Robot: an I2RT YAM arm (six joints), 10 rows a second.
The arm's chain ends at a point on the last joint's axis. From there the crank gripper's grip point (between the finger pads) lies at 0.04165 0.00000 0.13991 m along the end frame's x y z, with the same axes.
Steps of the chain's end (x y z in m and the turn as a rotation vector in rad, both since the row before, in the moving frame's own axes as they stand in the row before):
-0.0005 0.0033 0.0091 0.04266 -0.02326 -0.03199
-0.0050 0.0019 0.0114 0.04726 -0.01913 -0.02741
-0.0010 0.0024 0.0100 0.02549 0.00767 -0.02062
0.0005 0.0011 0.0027 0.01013 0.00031 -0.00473
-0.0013 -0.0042 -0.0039 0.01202 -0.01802 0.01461
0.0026 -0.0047 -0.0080 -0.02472 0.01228 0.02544
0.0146 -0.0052 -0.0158 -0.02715 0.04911 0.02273
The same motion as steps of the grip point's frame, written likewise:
-0.0039 -0.0040 0.0099 0.04266 -0.02326 -0.03199
-0.0078 -0.0058 0.0120 0.04726 -0.01913 -0.02741
0.0000 -0.0020 0.0096 0.02549 0.00767 -0.02062
0.0005 -0.0005 0.0027 0.01013 0.00031 -0.00473
-0.0038 -0.0053 -0.0032 0.01202 -0.01802 0.01461
0.0043 -0.0002 -0.0086 -0.02472 0.01228 0.02544
0.0214 -0.0004 -0.0181 -0.02715 0.04911 0.02273

